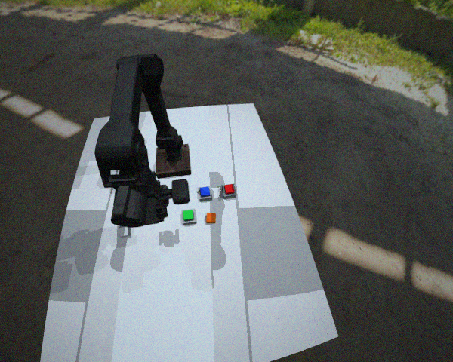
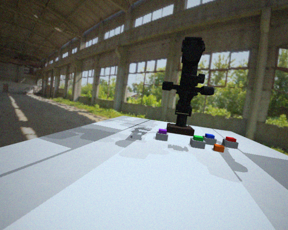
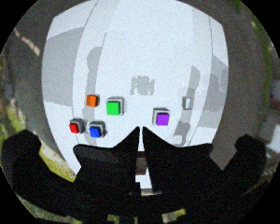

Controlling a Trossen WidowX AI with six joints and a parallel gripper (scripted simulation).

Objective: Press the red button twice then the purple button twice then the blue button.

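Right now the purple button is 90 mm below my gripper tip, 70 mm to the right of it and 20 mm behind it. Also, from my gripper tip: blue button (130 mm to the left, 90 mm below, 90 mm behind); orange block (150 mm to the left, 120 mm below, 10 mm ahead); green button (90 mm below, 70 mm to the left).
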